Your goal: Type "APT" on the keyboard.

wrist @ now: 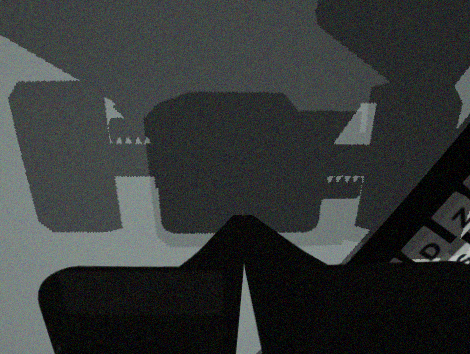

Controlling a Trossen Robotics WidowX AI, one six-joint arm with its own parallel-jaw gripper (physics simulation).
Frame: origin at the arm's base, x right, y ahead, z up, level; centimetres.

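Seen in the pictures: gripper, fingertip midpoint: (242,225).
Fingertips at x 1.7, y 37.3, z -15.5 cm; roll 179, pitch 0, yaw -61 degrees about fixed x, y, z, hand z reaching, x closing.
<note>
Pixels of each thing's middle, then the offset from my fingertips to it. Level surfaces: height alone.
- black keyboard, body centre: (401,297) dx +0.2, dy -9.2, dz +0.2 cm
- grey key marked D, body centre: (426,248) dx +3.1, dy -7.5, dz +0.8 cm
- grey key marked Z, body centre: (458,215) dx +5.0, dy -7.6, dz +0.8 cm
- pale grey table top, its level: dz -0.7 cm
The black keyboard (387,227) lies slanted at the right edge of the wrist view, and part of it shows. A grey key marked D (429,250) and a grey key marked Z (459,216) are visible, with a part of a white key at the right edge below them. The keys A, P and T do not show. My gripper (242,225) is shut and empty, its fingertips together at the lower middle, to the left of the visible keys. The gripper's dark body hides the lower part of the view, including more of the keyboard.
A pale grey table top (137,205) lies under the gripper and beside the keyboard. Large dark shadows of the arm and gripper fall across it, over the upper and middle parts of the view.
</note>
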